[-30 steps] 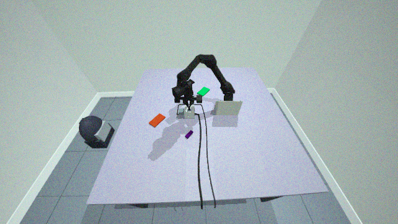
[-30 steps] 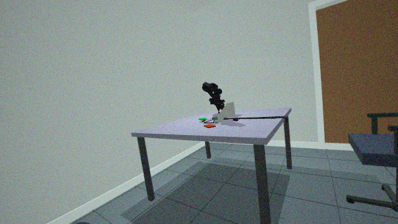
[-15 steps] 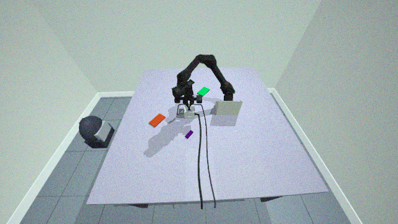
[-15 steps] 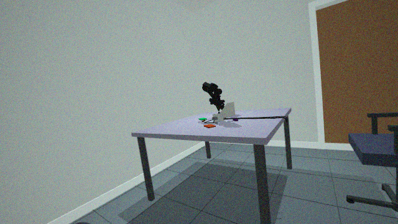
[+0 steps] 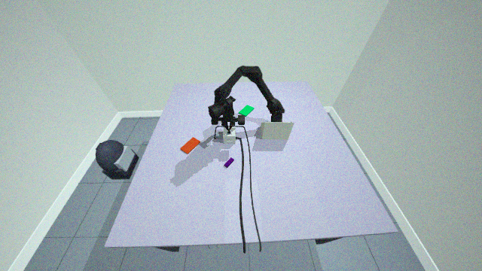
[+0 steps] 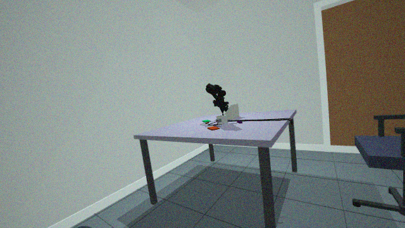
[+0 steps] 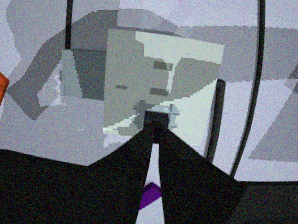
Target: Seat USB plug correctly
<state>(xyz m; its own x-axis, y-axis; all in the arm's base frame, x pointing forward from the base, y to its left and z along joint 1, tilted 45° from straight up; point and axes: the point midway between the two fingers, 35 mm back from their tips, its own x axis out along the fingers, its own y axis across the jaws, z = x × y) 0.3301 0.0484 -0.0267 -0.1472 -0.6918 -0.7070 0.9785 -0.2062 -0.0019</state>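
The dark USB plug is 20 mm below my gripper tip. Round my gripper tip: purple block: 170 mm to the left, 100 mm below, 20 mm ahead; then socket plate: 40 mm below; then brown piece: 200 mm to the right, 100 mm below, 30 mm behind.
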